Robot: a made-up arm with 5 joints. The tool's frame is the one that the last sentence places.
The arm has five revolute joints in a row. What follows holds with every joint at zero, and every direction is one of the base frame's.
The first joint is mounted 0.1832 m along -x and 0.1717 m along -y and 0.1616 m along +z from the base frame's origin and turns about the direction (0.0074, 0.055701, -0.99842), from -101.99 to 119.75 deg.
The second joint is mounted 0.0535 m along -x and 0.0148 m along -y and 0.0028 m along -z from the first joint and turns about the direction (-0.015, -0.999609, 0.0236), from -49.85 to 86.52 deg.
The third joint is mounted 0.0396 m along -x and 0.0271 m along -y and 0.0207 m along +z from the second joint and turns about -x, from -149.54 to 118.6 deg.
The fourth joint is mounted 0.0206 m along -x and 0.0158 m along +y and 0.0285 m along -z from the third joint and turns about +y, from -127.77 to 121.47 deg.
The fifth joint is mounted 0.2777 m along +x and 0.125 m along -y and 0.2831 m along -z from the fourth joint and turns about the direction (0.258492, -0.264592, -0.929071), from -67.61 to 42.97 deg.
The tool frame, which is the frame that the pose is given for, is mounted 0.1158 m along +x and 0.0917 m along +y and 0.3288 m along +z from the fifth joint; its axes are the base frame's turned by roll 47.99, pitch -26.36 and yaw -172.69 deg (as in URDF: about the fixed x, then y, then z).
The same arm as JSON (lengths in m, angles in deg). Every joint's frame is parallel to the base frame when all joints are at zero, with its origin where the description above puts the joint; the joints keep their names.
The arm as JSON. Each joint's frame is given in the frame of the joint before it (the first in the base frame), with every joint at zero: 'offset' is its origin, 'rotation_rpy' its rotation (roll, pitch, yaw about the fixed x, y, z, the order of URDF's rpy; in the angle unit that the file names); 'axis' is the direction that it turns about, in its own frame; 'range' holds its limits. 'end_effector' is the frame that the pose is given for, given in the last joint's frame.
{"length_unit": "m", "angle_unit": "deg", "chain": [
  {"id": "joint 1", "offset": [-0.1832, -0.1717, 0.1616], "rotation_rpy": [0.0, 0.0, 0.0], "axis": [0.0074, 0.055701, -0.99842], "range": [-101.99, 119.75]},
  {"id": "joint 2", "offset": [-0.0535, -0.0148, -0.0028], "rotation_rpy": [0.0, 0.0, 0.0], "axis": [-0.015, -0.999609, 0.0236], "range": [-49.85, 86.52]},
  {"id": "joint 3", "offset": [-0.0396, -0.0271, 0.0207], "rotation_rpy": [0.0, 0.0, 0.0], "axis": "-x", "range": [-149.54, 118.6]},
  {"id": "joint 4", "offset": [-0.0206, 0.0158, -0.0285], "rotation_rpy": [0.0, 0.0, 0.0], "axis": "+y", "range": [-127.77, 121.47]},
  {"id": "joint 5", "offset": [0.2777, -0.125, -0.2831], "rotation_rpy": [0.0, 0.0, 0.0], "axis": [0.258492, -0.264592, -0.929071], "range": [-67.61, 42.97]}
], "end_effector": {"offset": [0.1158, 0.0917, 0.3288], "rotation_rpy": [47.99, -26.36, -172.69]}}

